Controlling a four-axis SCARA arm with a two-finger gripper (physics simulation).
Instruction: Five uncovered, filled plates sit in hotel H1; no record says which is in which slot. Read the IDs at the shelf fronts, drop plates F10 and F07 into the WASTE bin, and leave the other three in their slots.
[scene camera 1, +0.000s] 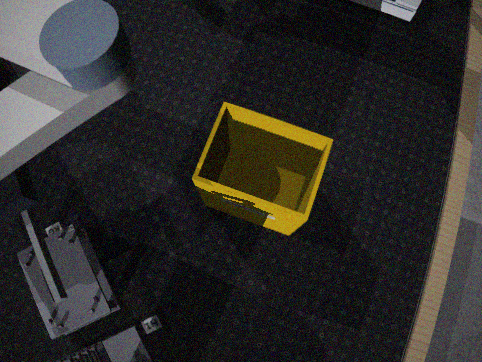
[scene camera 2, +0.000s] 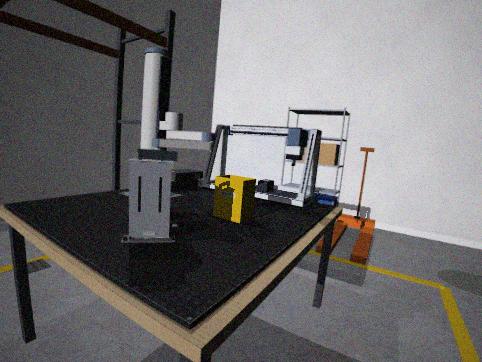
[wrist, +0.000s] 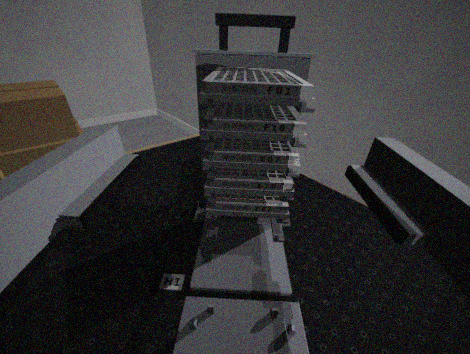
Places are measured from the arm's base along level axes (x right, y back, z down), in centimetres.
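Pixels of known places: gripper, fingertip midpoint: (scene camera 1: 19, 320) (wrist: 243, 150).
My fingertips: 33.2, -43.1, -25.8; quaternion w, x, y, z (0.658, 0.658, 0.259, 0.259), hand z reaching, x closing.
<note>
Ahead of a thing's pixels: the offset from my fingertips to its top centre, as dx, dy, dz.
Hotel H1 (scene camera 1: 122, 342) (scene camera 2: 150, 200) (wrist: 252, 61) stands upright with five plates stacked in its slots. In the wrist view, the top plate @(+9.6, -9.0, -2.1) (wrist: 257, 76) reads F01, the second plate @(+9.6, -9.0, +0.7) (wrist: 274, 128) reads F10, and the third plate @(+9.6, -9.0, +3.6) (wrist: 270, 158) looks like E07. The IDs of the two lowest plates are too dark to read. My gripper (wrist: 243, 150) is open and empty, its fingers on either side of the view, in front of the hotel. One finger shows above the flat nest in scene camera 1. The yellow WASTE bin @(-30.6, -21.5, +4.6) (scene camera 1: 277, 125) (scene camera 2: 242, 200) stands upright, away from the hotel.
A flat grey nest with pegs @(-3.2, +4.7, +17.6) (scene camera 1: 77, 285) (wrist: 240, 325) lies in front of H1. The H1 tag @(-1.4, -11.6, +24.5) (scene camera 1: 151, 324) (wrist: 172, 281) lies beside it. The arm's elbow (scene camera 1: 80, 37) is at the upper left. A gantry machine (scene camera 2: 312, 160) stands behind the bin.
</note>
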